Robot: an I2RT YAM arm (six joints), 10 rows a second.
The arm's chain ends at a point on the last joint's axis. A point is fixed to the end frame.
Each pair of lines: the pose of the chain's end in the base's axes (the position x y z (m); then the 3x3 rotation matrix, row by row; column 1 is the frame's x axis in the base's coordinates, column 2 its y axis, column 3 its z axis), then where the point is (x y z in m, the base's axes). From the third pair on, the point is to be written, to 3 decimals.
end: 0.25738 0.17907 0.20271; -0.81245 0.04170 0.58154; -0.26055 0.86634 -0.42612; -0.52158 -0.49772 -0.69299
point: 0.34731 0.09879 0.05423
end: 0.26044 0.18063 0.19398; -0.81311 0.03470 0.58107; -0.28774 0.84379 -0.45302; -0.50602 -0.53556 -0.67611
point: 0.35020 0.09438 0.04878
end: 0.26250 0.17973 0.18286; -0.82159 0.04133 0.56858; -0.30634 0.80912 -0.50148; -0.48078 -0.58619 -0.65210
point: 0.350 0.084 0.042
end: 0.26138 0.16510 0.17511; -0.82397 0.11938 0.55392; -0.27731 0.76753 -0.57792; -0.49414 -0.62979 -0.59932
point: 0.346 0.055 0.044
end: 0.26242 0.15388 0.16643; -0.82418 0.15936 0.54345; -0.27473 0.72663 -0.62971; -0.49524 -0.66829 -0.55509
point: 0.346 0.034 0.043
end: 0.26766 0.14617 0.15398; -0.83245 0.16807 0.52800; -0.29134 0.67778 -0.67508; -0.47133 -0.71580 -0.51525
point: 0.348 0.016 0.039
